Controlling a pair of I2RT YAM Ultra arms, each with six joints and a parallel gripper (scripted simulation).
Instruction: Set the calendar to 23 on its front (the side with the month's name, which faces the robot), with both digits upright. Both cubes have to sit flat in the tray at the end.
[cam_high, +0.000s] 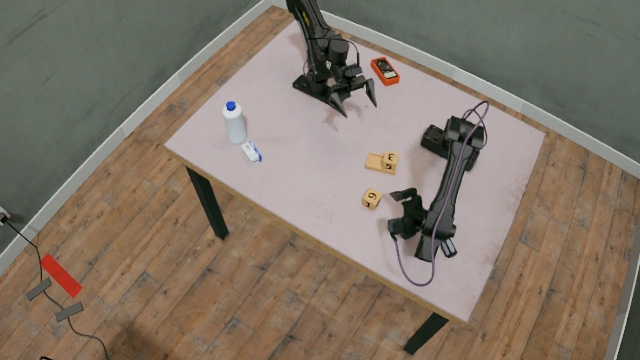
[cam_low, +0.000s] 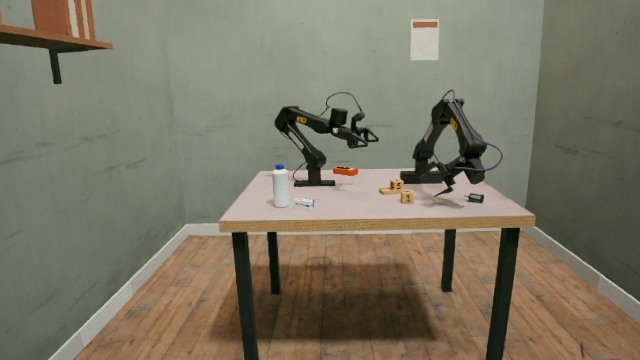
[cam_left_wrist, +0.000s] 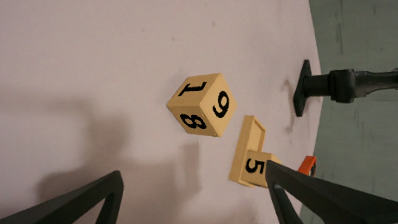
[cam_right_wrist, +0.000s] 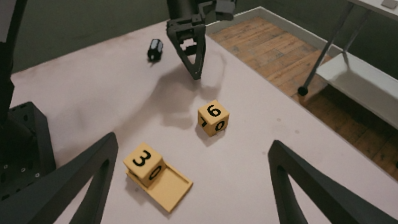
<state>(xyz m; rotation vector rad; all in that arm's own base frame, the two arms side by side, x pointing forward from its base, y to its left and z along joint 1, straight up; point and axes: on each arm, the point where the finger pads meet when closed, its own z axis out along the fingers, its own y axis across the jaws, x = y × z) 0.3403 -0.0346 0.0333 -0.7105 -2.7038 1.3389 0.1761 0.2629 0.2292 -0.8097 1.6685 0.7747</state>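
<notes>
The wooden tray lies 160 mm behind my left hand, 120 mm to the right of it and 60 mm below it. Also, from my left hand: number cube 80 mm to the right, 50 mm below, 20 mm behind; white bottle 600 mm to the right, 10 mm behind, 10 mm above; black object 190 mm to the left, 50 mm below.
</notes>
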